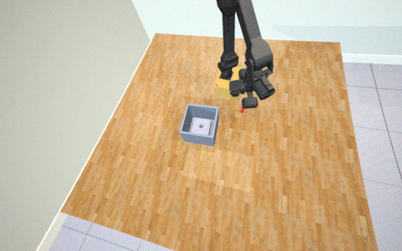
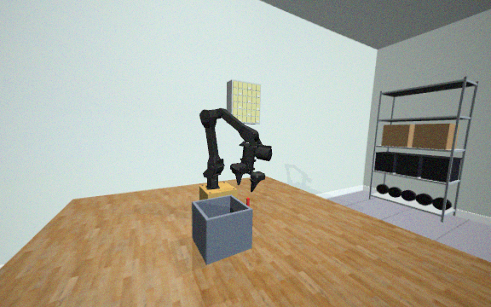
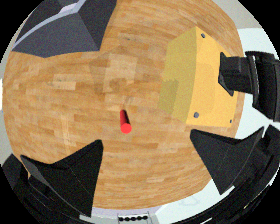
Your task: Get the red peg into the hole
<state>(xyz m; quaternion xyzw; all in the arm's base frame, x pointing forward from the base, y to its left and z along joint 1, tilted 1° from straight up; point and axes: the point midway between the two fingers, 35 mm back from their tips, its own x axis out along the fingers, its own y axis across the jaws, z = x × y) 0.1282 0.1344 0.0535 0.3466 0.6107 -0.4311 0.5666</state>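
My gripper tip is now 8 cm above the red peg, 1 cm to the right of it and 1 cm short of it.
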